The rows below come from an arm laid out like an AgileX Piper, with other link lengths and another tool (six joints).
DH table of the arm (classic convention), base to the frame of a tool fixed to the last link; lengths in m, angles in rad. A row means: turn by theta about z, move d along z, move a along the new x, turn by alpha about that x. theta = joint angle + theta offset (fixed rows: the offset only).
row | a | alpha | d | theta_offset
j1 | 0 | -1.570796 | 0.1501 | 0
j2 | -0.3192 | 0 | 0 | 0.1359
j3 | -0.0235 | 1.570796 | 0 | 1.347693
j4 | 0 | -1.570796 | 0.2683 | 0
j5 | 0 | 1.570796 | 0 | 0
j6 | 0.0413 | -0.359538 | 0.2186 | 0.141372
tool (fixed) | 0 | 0 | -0.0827 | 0
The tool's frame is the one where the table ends.
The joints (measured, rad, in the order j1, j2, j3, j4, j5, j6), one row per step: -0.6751 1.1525 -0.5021 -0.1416 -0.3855 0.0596; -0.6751 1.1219 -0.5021 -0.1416 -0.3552 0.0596; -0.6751 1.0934 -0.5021 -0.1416 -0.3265 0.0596; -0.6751 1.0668 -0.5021 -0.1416 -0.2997 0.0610; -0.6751 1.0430 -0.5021 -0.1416 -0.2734 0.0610; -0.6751 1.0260 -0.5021 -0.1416 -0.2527 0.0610; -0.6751 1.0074 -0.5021 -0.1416 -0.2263 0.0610; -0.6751 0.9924 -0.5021 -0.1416 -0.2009 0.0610; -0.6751 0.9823 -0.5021 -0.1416 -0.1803 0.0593; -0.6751 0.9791 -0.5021 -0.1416 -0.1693 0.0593; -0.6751 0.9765 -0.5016 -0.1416 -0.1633 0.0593
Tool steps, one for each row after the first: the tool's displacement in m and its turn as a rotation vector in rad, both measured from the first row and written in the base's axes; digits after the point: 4 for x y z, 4 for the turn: -0.0048 0.0031 0.0046 -0.0021 0.0009 -0.0037; -0.0095 0.0060 0.0087 -0.0037 0.0021 -0.0072; -0.0139 0.0089 0.0124 -0.0041 0.0024 -0.0108; -0.0181 0.0115 0.0153 -0.0040 0.0052 -0.0141; -0.0212 0.0135 0.0170 -0.0028 0.0087 -0.0167; -0.0250 0.0158 0.0184 0.0007 0.0156 -0.0201; -0.0283 0.0178 0.0189 0.0058 0.0244 -0.0233; -0.0308 0.0192 0.0188 0.0100 0.0342 -0.0256; -0.0320 0.0198 0.0182 0.0143 0.0406 -0.0270; -0.0327 0.0202 0.0179 0.0164 0.0439 -0.0278
